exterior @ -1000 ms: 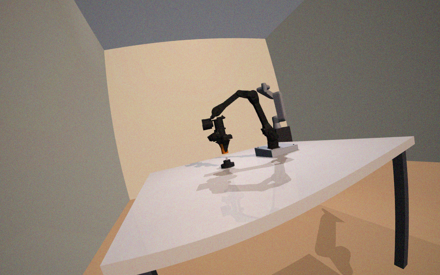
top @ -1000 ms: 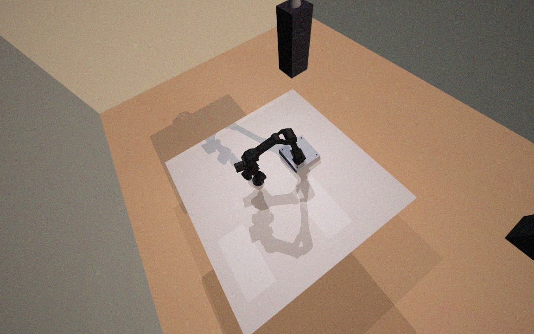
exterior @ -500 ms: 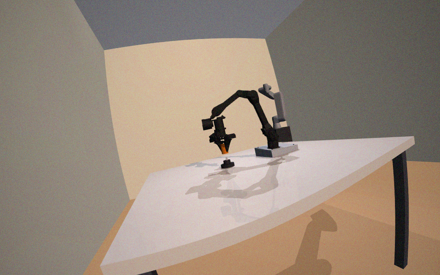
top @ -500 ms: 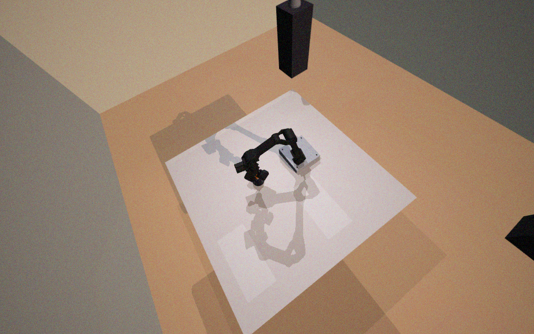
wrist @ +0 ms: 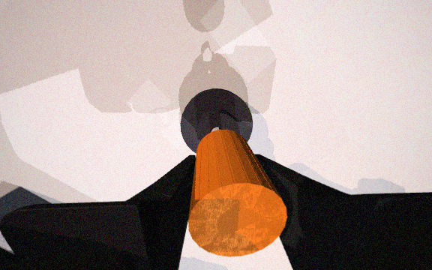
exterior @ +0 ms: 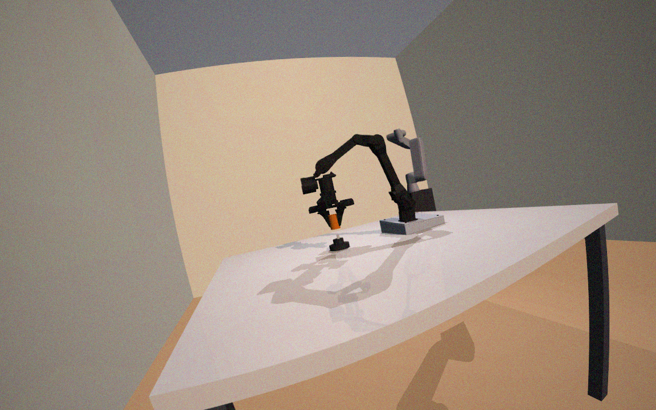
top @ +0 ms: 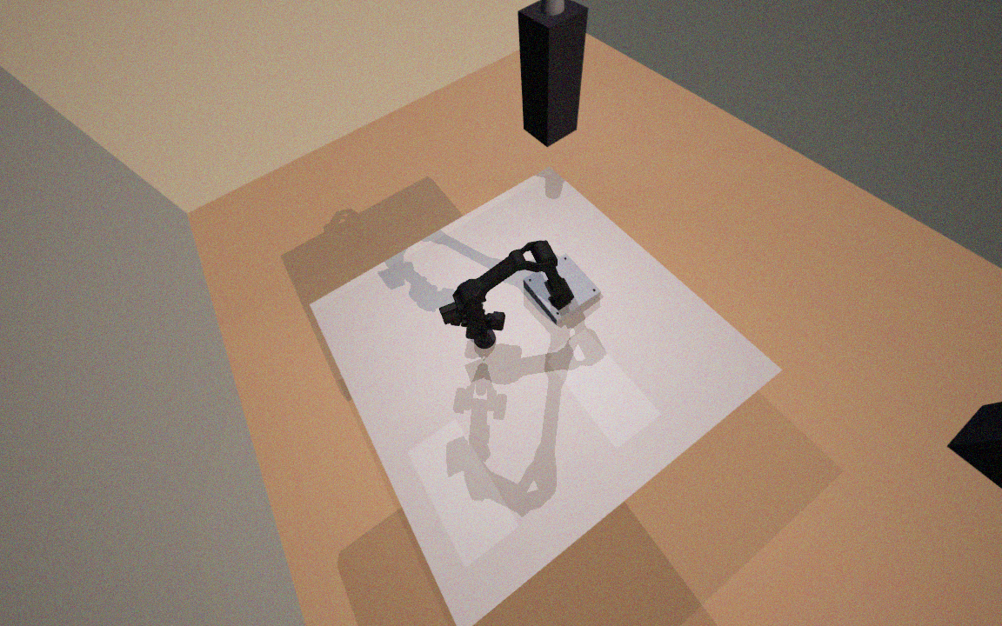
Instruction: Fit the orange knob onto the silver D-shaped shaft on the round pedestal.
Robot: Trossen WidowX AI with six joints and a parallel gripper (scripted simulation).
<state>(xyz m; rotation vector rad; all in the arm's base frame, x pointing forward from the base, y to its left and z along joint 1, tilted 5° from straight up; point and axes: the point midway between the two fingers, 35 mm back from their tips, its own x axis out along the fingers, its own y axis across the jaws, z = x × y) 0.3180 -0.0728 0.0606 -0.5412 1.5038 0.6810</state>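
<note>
Now: gripper tip 3 cm below the orange knob. Round my gripper tip: dark round pedestal 6 cm below.
</note>
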